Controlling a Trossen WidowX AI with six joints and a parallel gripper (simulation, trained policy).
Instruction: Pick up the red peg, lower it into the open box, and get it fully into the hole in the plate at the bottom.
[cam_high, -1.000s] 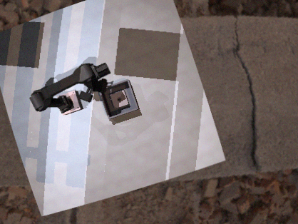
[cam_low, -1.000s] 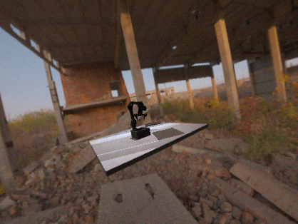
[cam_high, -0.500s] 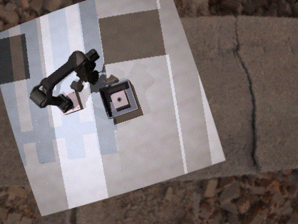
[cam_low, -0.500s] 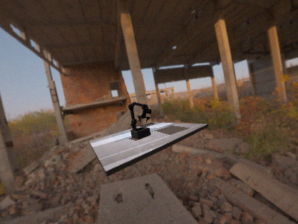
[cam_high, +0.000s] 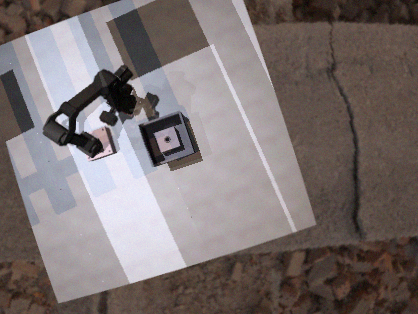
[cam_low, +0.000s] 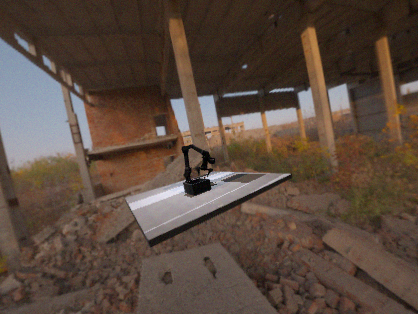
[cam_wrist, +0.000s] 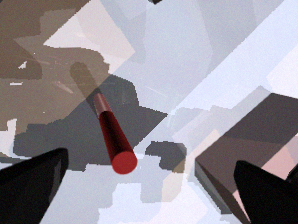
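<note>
Right now my gripper tip is 1 cm short of the red peg, 1 cm to the right of it and 5 cm above it. Round my gripper tip: box (14 cm ahead, 19 cm to the right, 6 cm below); then pale plate (14 cm ahead, 19 cm to the right, 4 cm below).
</note>
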